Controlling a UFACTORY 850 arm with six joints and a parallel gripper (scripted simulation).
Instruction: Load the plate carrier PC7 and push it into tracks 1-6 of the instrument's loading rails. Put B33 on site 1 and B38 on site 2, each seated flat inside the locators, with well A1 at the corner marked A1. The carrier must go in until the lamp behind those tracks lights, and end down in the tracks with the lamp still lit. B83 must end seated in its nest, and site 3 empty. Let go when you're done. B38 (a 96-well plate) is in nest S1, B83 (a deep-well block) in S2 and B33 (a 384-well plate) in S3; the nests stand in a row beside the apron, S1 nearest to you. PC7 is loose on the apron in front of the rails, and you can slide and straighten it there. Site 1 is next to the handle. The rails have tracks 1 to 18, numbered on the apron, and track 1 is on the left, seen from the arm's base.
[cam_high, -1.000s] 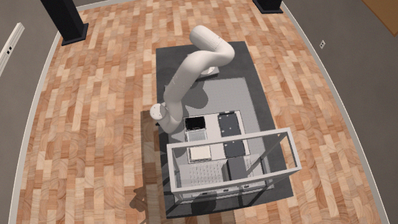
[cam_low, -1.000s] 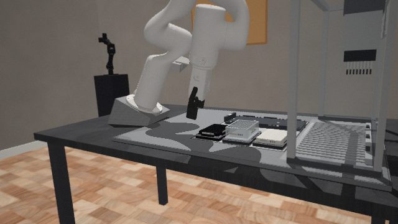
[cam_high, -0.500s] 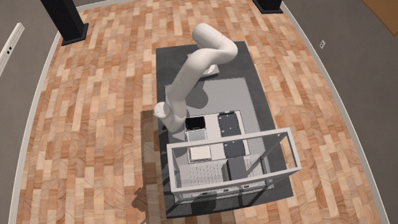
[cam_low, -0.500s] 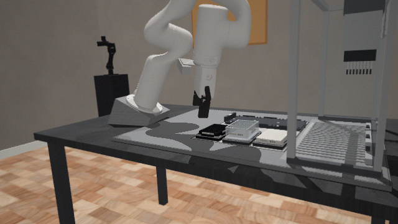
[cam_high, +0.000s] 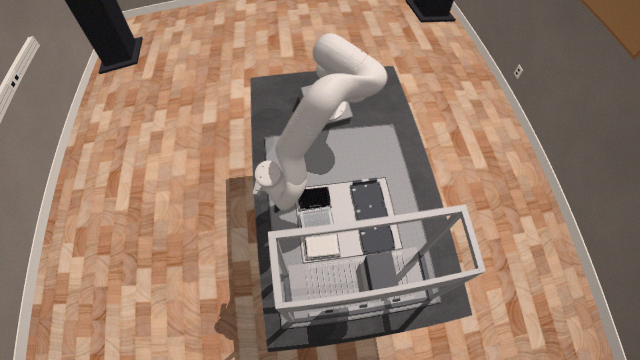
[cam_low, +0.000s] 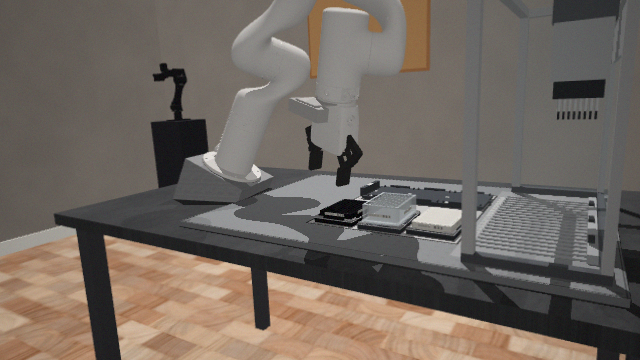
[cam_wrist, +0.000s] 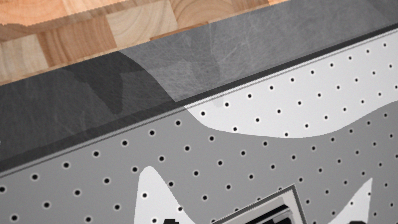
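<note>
The black 96-well plate B38 is 2 cm behind my hand, 13 cm to the left of it and 11 cm below it. Round my hand: nest S1: 2 cm behind, 13 cm to the left, 13 cm below; frame post: 29 cm ahead, 5 cm to the right, 12 cm above; nest S3: 21 cm ahead, 11 cm to the left, 13 cm below.
</note>
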